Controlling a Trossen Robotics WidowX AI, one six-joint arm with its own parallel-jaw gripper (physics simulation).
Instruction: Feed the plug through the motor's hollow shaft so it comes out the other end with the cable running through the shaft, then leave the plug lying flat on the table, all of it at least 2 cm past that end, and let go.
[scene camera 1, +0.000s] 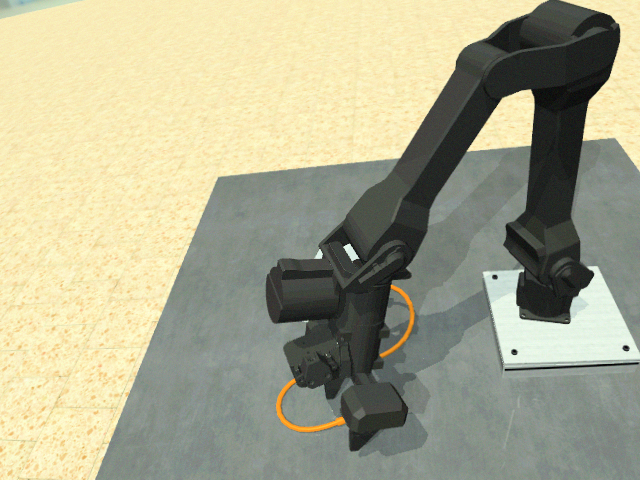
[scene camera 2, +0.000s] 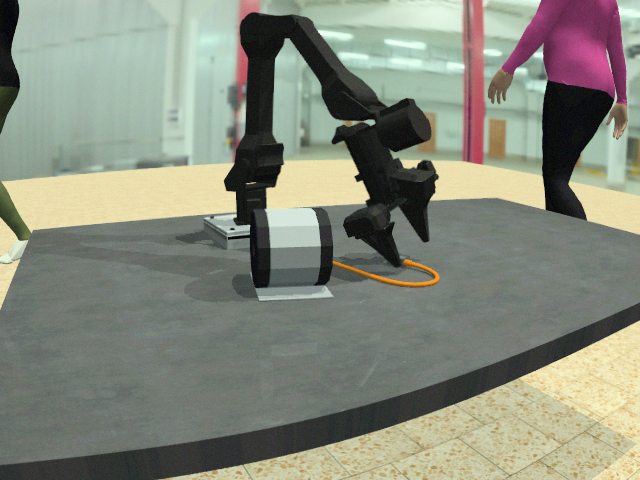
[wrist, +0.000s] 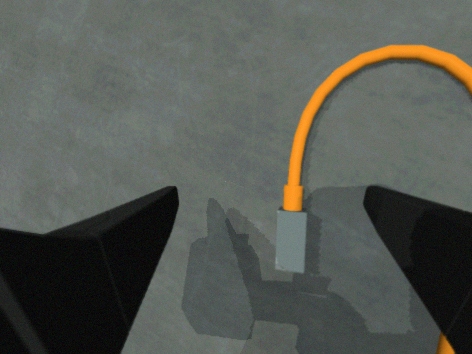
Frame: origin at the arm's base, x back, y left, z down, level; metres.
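Seen in the pictures: gripper, fingertip midpoint: (scene camera 1: 341, 422) (scene camera 2: 413, 253) (wrist: 270, 195); arm's base, link origin: (scene camera 1: 543, 304).
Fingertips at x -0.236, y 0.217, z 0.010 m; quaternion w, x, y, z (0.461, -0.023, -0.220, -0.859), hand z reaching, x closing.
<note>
Pixels of each thing's middle, then the offset from my fingertips to it. Level surfaces: height alone.
- grey plug, body centre: (wrist: 291, 237) dx +0.013, dy -0.021, dz +0.014 m
- motor, body centre: (scene camera 2: 288, 247) dx -0.047, dy -0.206, dz -0.030 m
- dark grey table, surface height: dz +0.021 m
The grey plug (wrist: 291, 240) lies on the table between and below the open fingers, nearer the right finger in the wrist view. It is hidden behind the gripper in scene camera 1 and mostly hidden by a fingertip in scene camera 2. The orange cable (scene camera 1: 412, 315) (scene camera 2: 408, 284) (wrist: 345, 72) curves away from the plug. The motor (scene camera 2: 294, 248), a white drum with black end rings on a pale base, stands left of the gripper in scene camera 2; the arm mostly hides it in scene camera 1. My gripper (scene camera 1: 343, 421) (scene camera 2: 412, 253) (wrist: 270, 195) is open and empty, pointing down, low above the table.
The arm's white base plate (scene camera 1: 563, 343) (scene camera 2: 225, 233) is bolted to the dark grey table (scene camera 1: 206, 310) (scene camera 2: 206, 372). Another part of the cable shows at the lower right of the wrist view. Two people stand beyond the table in scene camera 2.
</note>
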